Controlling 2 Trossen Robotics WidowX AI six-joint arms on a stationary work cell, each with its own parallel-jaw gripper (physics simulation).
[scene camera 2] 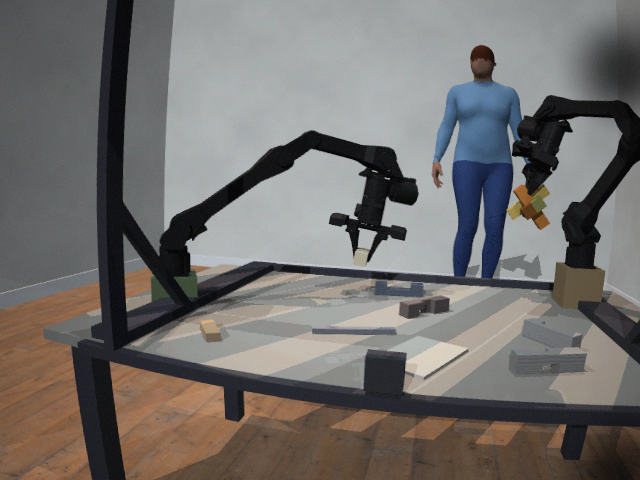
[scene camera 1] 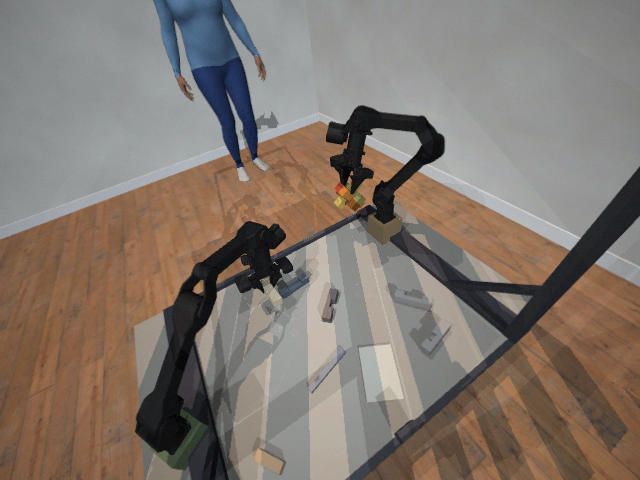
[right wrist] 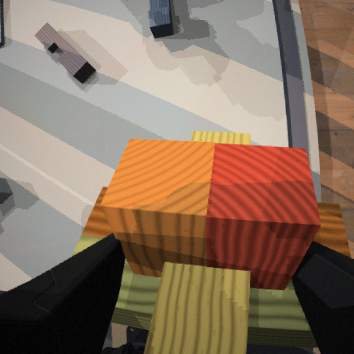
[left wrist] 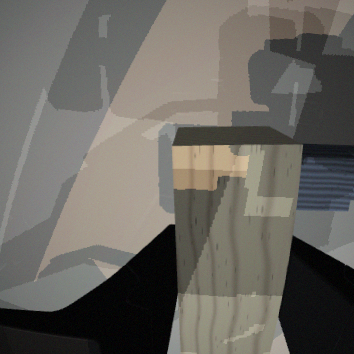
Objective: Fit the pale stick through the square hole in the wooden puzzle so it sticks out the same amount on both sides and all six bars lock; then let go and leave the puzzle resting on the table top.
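Frame: origin at the left arm's base, x right, y back, z down, level; metres.
Seen in the pictures: left gripper, fingertip midpoint: (scene camera 1: 267,290) (left wrist: 221,236); right gripper, fingertip midpoint: (scene camera 2: 527,196) (scene camera 1: 347,191) (right wrist: 207,246); left arm's base, origin of the base link: (scene camera 2: 173,273) (scene camera 1: 174,434); right arm's base, origin of the base link: (scene camera 2: 580,266) (scene camera 1: 384,216).
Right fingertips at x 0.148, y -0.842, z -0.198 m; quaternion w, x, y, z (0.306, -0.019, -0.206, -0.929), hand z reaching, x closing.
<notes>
Offsets run from my right fingertips to a thing's top centre. Level surfaces: height alone.
The pale stick {dx -0.134, dy +0.401, dz +0.146 m} (scene camera 1: 272,296) (scene camera 2: 360,257) (left wrist: 232,225) is held in my left gripper (scene camera 1: 265,289) (scene camera 2: 361,252) (left wrist: 221,236), which is shut on it above the table top {dz +0.259 m} (scene camera 1: 289,413) (scene camera 2: 258,356). In the left wrist view its end face points away from the camera. My right gripper (scene camera 1: 349,189) (scene camera 2: 532,191) (right wrist: 207,246) is shut on the wooden puzzle (scene camera 1: 349,197) (scene camera 2: 531,207) (right wrist: 165,175), its fingers on either side of the orange and red bars. The puzzle is held tilted in the air, well apart from the stick. I cannot make out the square hole.
A blue notched bar {dx -0.108, dy +0.307, dz +0.230 m} (scene camera 1: 294,285) (scene camera 2: 399,291) (right wrist: 161,20) lies below and beside the stick. A brown notched bar {dx +0.056, dy +0.332, dz +0.230 m} (scene camera 1: 327,305) (scene camera 2: 411,308), two grey notched bars, a thin bar {dx +0.134, dy +0.529, dz +0.249 m} (scene camera 1: 327,369), a white plate {dx +0.276, dy +0.472, dz +0.254 m} (scene camera 1: 381,372) and a tan block {dx +0.091, dy +0.782, dz +0.244 m} (scene camera 1: 269,460) lie on the table.
</notes>
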